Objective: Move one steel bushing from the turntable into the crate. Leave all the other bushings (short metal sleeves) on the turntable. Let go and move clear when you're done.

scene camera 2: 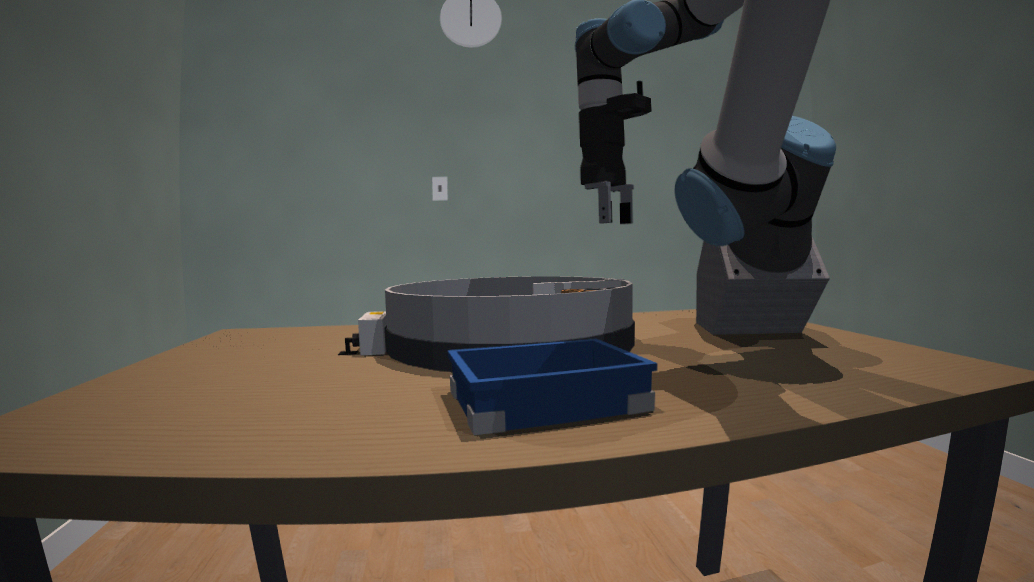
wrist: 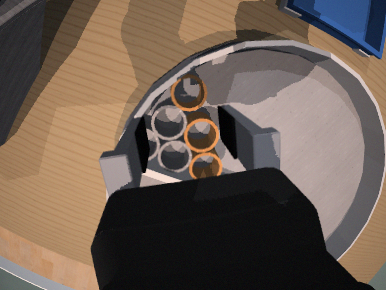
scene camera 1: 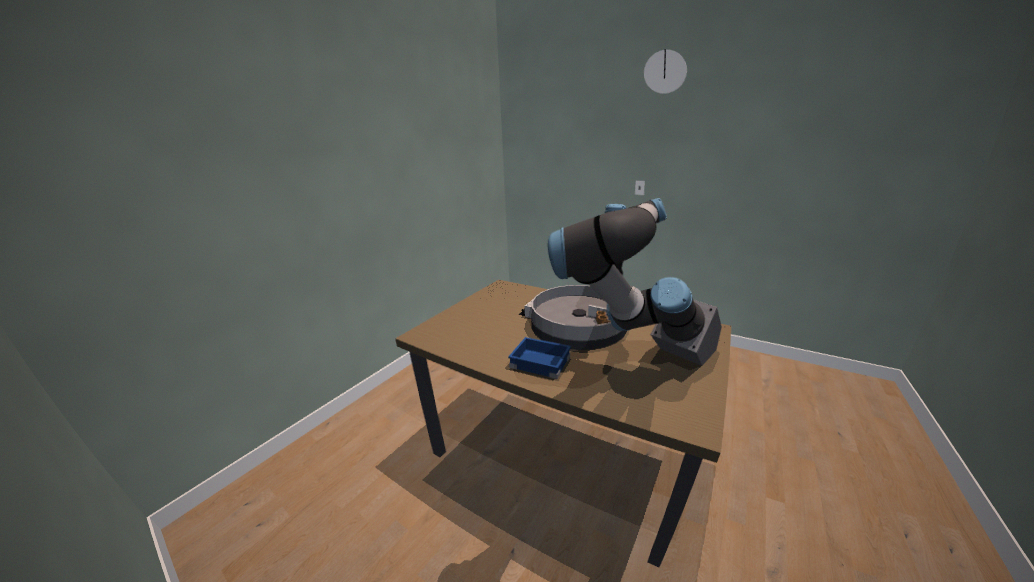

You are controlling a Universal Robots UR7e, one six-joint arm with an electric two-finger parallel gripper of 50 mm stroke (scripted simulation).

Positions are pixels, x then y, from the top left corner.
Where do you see a blue crate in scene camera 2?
599,386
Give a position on a blue crate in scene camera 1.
546,352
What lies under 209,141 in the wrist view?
A brass-coloured bushing.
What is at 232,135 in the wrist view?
My gripper.
